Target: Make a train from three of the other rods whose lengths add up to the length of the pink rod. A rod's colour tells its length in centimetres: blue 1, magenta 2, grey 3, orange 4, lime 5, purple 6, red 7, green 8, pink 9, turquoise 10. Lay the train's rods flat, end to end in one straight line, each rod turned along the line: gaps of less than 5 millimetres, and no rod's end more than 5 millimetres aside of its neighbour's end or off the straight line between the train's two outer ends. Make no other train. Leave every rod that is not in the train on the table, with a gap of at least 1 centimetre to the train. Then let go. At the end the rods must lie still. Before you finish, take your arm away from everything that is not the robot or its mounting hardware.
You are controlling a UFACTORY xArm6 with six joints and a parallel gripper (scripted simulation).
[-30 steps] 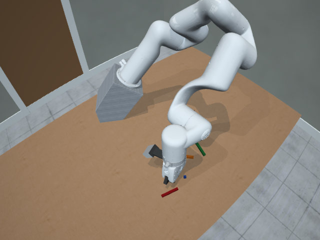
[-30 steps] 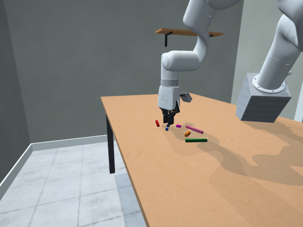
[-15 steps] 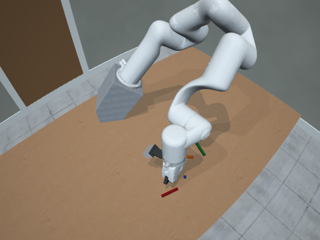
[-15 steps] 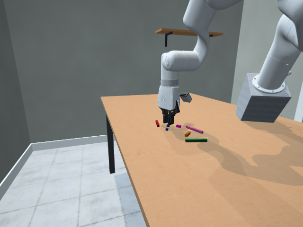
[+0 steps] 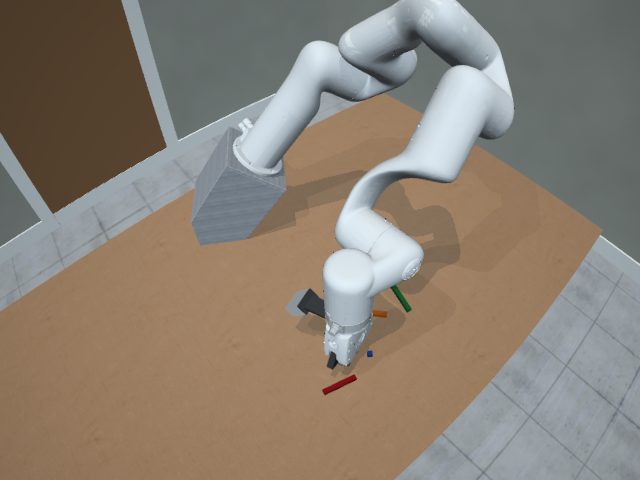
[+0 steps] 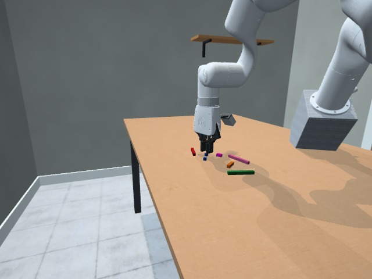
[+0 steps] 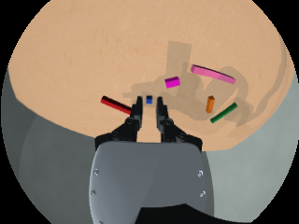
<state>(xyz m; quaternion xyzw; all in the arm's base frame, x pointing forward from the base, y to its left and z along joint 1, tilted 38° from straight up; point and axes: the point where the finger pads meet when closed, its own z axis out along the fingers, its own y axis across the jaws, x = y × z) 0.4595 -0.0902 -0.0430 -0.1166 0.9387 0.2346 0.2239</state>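
Now: hand 40 mm past the magenta rod, 20 mm to the right of it and 30 mm above it. From my hand the other things lie so: pink rod: 90 mm behind, 80 mm to the left, 30 mm below; then red rod: 40 mm ahead, 50 mm to the right, 30 mm below; then orange rod: 40 mm behind, 120 mm to the left, 30 mm below.
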